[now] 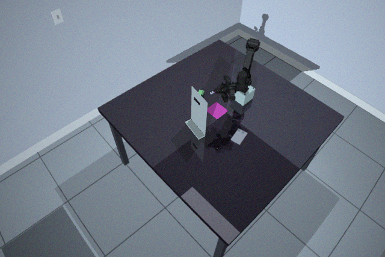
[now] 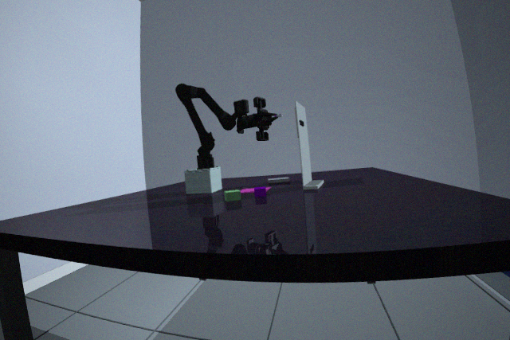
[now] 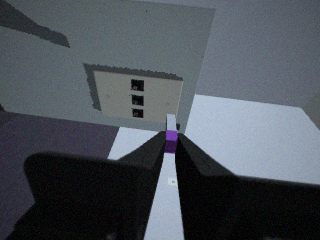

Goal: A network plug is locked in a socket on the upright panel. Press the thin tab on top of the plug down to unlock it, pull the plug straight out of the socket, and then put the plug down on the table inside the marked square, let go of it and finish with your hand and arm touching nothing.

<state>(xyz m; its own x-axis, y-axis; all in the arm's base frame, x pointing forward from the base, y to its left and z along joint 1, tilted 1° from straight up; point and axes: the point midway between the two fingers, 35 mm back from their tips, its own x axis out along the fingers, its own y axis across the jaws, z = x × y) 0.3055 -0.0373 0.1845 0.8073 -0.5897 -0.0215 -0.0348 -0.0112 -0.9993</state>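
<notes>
The magenta marked square is 12 cm behind my gripper tip, 2 cm to the right of it and 29 cm below it. Round my gripper tip: white upright panel (10 cm ahead, 5 cm to the right, 14 cm below); then purple block (9 cm behind, 16 cm to the right, 28 cm below); then purple network plug (1 cm ahead).
</notes>
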